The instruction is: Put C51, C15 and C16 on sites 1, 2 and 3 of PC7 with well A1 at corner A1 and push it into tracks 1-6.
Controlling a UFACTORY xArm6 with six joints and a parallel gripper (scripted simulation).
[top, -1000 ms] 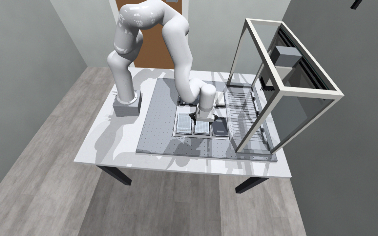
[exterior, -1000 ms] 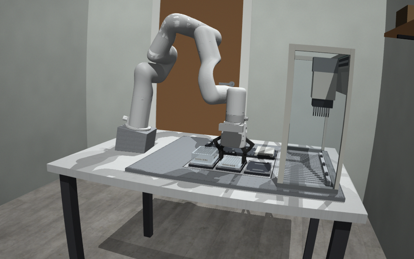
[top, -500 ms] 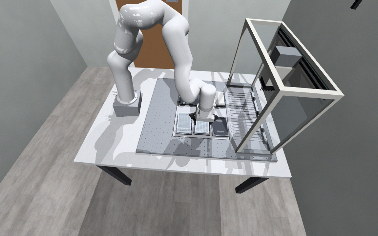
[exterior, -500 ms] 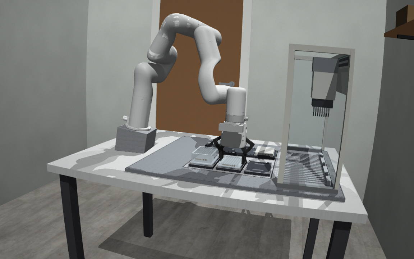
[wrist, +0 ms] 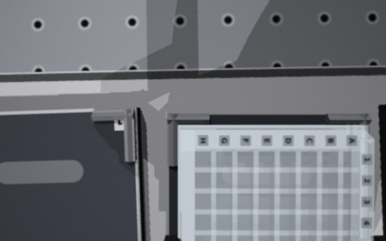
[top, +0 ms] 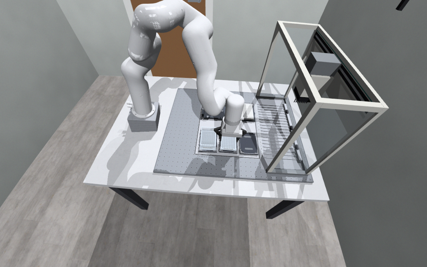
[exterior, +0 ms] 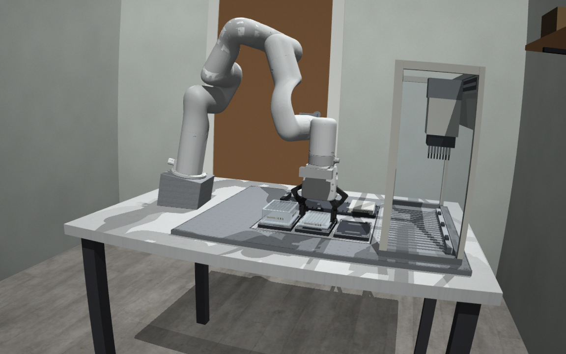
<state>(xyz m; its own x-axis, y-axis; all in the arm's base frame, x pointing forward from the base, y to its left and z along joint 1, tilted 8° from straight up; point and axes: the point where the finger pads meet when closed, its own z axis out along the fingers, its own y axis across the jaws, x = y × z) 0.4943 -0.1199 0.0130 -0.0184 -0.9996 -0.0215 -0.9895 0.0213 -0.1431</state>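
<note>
Right now the nest S2 is 3 cm below my hand. Round my hand: front post: 21 cm above, 20 cm ahead, 16 cm to the right; then nest S3: 11 cm ahead, 3 cm below; then dark carrier PC7: 23 cm to the left, 2 cm below.
</note>
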